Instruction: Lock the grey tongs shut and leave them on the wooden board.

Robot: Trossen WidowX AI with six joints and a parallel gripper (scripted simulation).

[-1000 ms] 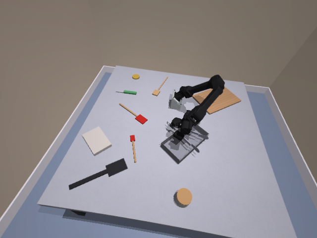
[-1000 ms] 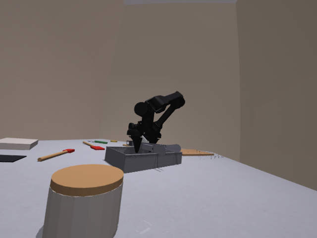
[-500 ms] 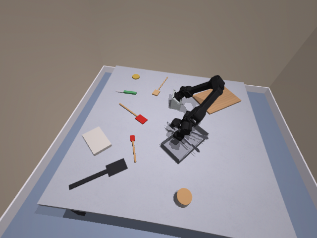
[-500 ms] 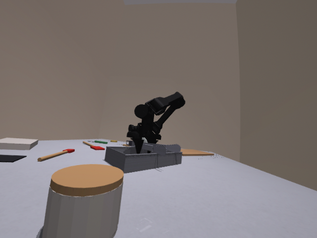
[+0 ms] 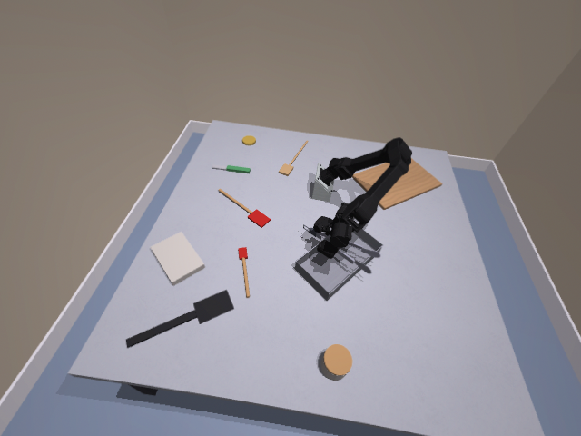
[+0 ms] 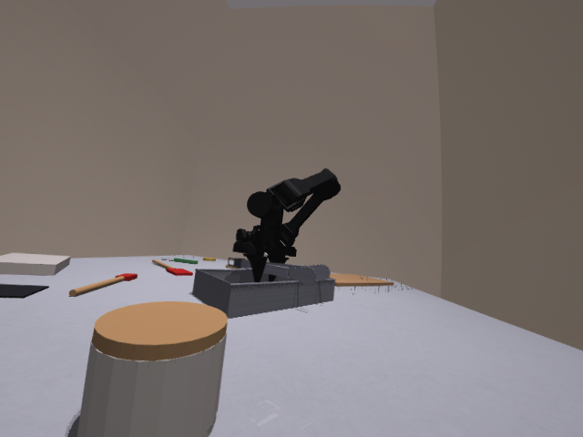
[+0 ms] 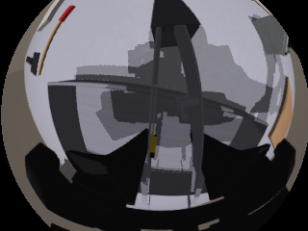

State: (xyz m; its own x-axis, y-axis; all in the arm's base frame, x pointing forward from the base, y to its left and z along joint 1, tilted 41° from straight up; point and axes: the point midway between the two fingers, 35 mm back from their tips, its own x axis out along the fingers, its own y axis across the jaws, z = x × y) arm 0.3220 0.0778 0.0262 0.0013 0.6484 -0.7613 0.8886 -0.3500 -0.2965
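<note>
Right now the roasting tin is 3 cm ahead of my gripper tip and 2 cm to the left of it. The rest, counted from my gripper tip: wooden board (48 cm behind, 27 cm to the left, 2 cm below); then red spatula (38 cm to the right, 14 cm behind, 2 cm below); then black spatula (44 cm to the right, 34 cm ahead, 3 cm below).
</note>
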